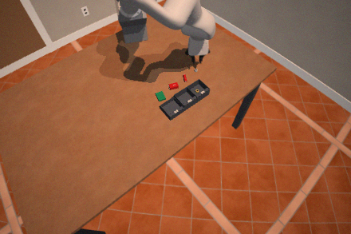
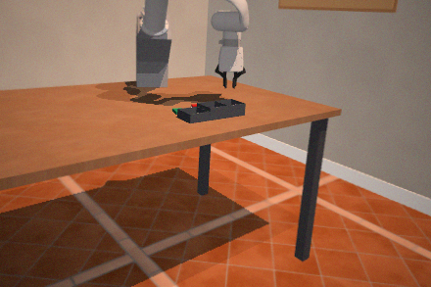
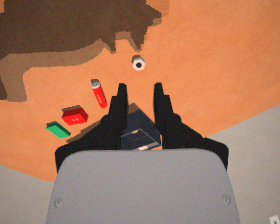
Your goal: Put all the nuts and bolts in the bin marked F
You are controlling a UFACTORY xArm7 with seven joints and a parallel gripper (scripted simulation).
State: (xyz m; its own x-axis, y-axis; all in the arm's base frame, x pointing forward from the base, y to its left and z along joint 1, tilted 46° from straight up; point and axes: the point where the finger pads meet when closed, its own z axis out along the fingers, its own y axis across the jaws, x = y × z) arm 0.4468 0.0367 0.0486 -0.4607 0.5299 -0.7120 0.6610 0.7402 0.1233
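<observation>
Right now the silver nut is 9 cm below my hand. Also, from my hand: brass nut: 13 cm to the right, 8 cm below, 7 cm ahead; then red cylinder: 8 cm to the right, 8 cm below, 3 cm behind; then red block: 17 cm to the right, 8 cm below, 6 cm behind.
</observation>
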